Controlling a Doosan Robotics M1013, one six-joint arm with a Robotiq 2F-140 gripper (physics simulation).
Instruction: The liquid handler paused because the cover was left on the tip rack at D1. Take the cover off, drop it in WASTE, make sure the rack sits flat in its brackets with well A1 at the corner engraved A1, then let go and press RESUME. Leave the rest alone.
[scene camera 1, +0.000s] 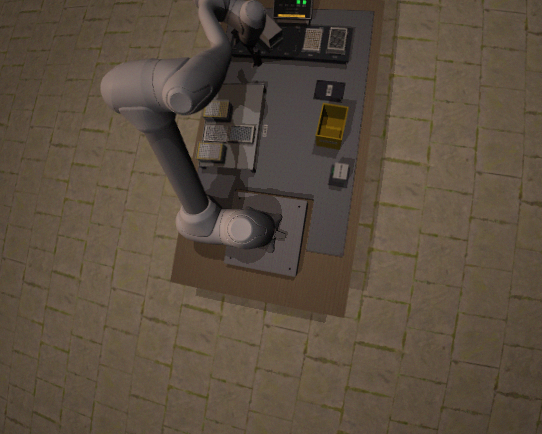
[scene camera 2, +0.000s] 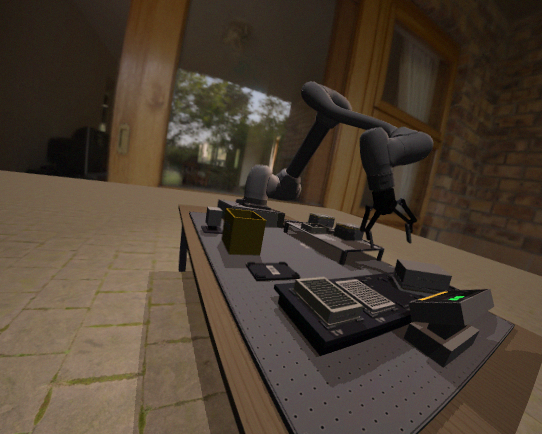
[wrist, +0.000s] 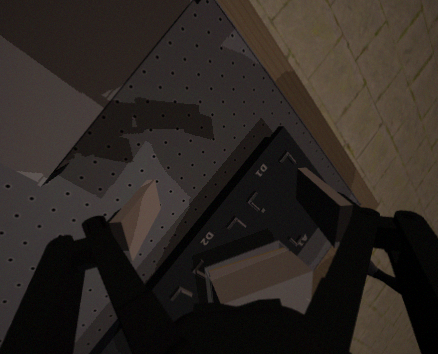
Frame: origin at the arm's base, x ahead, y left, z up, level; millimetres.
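Seen in the pictures: gripper, fingertip midpoint: (scene camera 1: 245, 54) (scene camera 2: 390, 245) (wrist: 226, 189); arm's base, origin of the base link: (scene camera 2: 254, 206).
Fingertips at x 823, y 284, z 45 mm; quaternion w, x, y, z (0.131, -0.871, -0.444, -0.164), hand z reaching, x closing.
Offsets run from my fingertips to a thing's middle. "spot": to the spot under its first point.
The tip rack with its grey cover @(dy -65, dx +176, dz -39 mm) (scene camera 1: 270, 34) (scene camera 2: 422, 276) (wrist: 260, 280) sits askew on the black deck (scene camera 1: 295, 51) (scene camera 2: 345, 342) (wrist: 280, 200), around D2 in the wrist view. It looks turned against the brackets and tilted; where the cover ends and the rack begins is hard to tell. The D1 bracket (wrist: 255, 202) stands empty beside it, with the engraved A1 @(spot: dy +45, dx +230, dz -82 mm) (wrist: 301, 240) nearby. My gripper (scene camera 2: 389, 241) (wrist: 226, 189) is open and empty, above the deck's edge. The yellow bin @(dy -494, dx -273, dz -60 mm) (scene camera 1: 328, 144) (scene camera 2: 242, 237) stands upright. The screen unit (scene camera 1: 292, 7) (scene camera 2: 452, 307) shows green marks and an orange bar; RESUME is not readable.
Two uncovered racks @(dy -298, dx +178, dz -75 mm) (scene camera 1: 313, 40) @(dy -422, dx +188, dz -66 mm) (scene camera 1: 337, 40) sit on the deck. A low raised stand (scene camera 1: 257, 95) (scene camera 2: 332, 243) bears several racks beside the arm. A dark flat pad @(spot: dy -396, dx -54, dz -120 mm) (scene camera 1: 321, 88) (scene camera 2: 260, 272) and a small grey box @(dy -582, dx -481, dz -76 mm) (scene camera 1: 340, 171) (scene camera 2: 214, 217) lie near the bin.
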